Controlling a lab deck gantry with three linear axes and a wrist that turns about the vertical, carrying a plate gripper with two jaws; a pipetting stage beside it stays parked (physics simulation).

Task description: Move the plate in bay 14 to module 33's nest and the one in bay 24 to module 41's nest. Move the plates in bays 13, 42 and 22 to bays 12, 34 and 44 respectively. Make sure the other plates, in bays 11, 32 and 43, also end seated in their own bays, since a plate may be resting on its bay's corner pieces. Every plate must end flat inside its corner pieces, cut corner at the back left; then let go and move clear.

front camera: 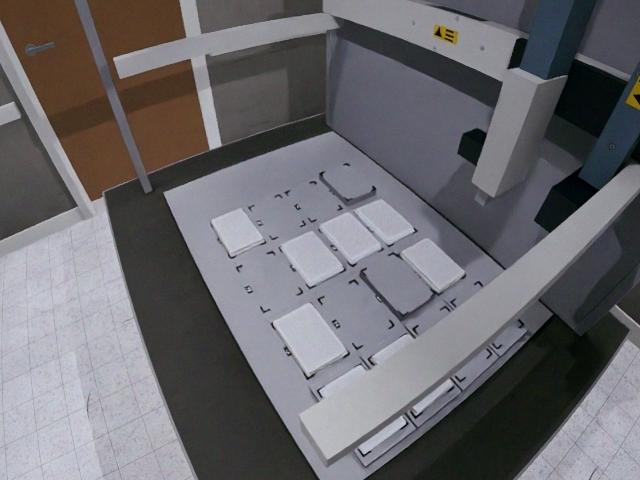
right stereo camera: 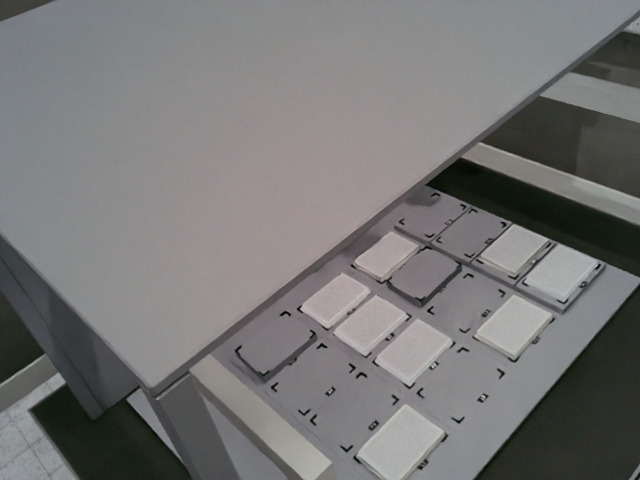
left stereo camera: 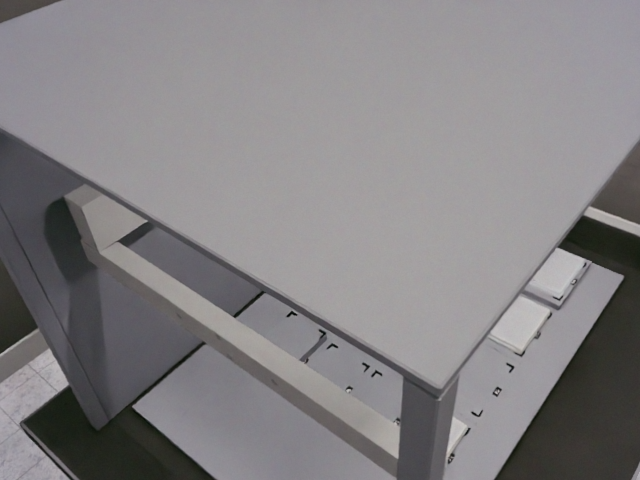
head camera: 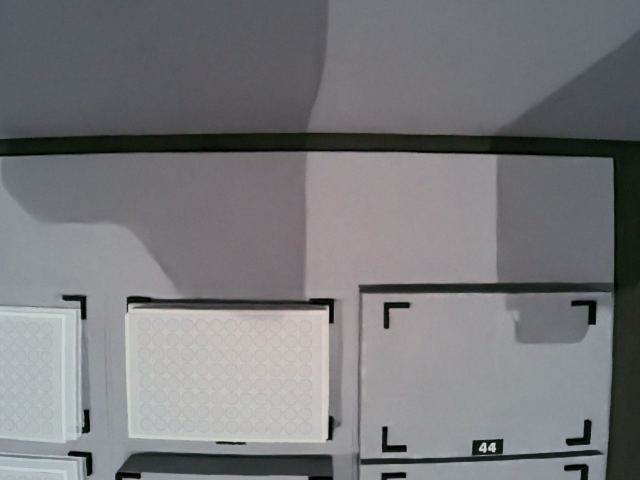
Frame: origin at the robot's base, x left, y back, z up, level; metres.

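Seen in the pictures: robot's base, origin of its link: (front camera: pixel 211 224).
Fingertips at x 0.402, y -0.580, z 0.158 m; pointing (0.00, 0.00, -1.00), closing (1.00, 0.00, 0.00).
Offsets run from my fingertips to a thing's top centre. "spot": to the spot under its first point. Level surfaces: height alone.
Plates 14 @(dz -0.129, dx -0.359, dy +0.024 m) (front camera: pixel 341 381) (right stereo camera: pixel 560 271), 24 (right stereo camera: pixel 514 249), 13 (front camera: pixel 310 336) (right stereo camera: pixel 513 325), 22 (front camera: pixel 311 256) (right stereo camera: pixel 413 350), 42 (front camera: pixel 385 220) (right stereo camera: pixel 336 299), 11 (front camera: pixel 237 230) (right stereo camera: pixel 401 442), 32 (front camera: pixel 350 236) (right stereo camera: pixel 370 323) and 43 @(dz -0.143, dx -0.038, dy +0.188 m) (front camera: pixel 433 264) (head camera: pixel 227 372) (right stereo camera: pixel 386 255) stand at their bays. Their exact seating cannot be told. Module 33 @(dz -0.136, dx -0.145, dy +0.188 m) (front camera: pixel 398 284) (right stereo camera: pixel 423 274) and module 41 @(dz -0.136, dx -0.037, dy +0.514 m) (front camera: pixel 346 181) (right stereo camera: pixel 276 343) are bare. Bays 12 @(spot: dz -0.158, dx -0.367, dy +0.337 m) (front camera: pixel 268 286) (right stereo camera: pixel 454 382), 34 (right stereo camera: pixel 470 232) and 44 @(spot: dz -0.143, dx -0.042, dy +0.053 m) (head camera: pixel 444 382) hold no plate. The gripper's jaws show in no view.
A pale front beam (front camera: pixel 454 341) hides part of the right column. A white tool housing (front camera: pixel 511 134) hangs high near the rear panel (front camera: pixel 392 103). The roof panel @(dz +0.533 m) (left stereo camera: pixel 320 155) (right stereo camera: pixel 258 155) covers much of both stereo views. Raised tiles form the right column.
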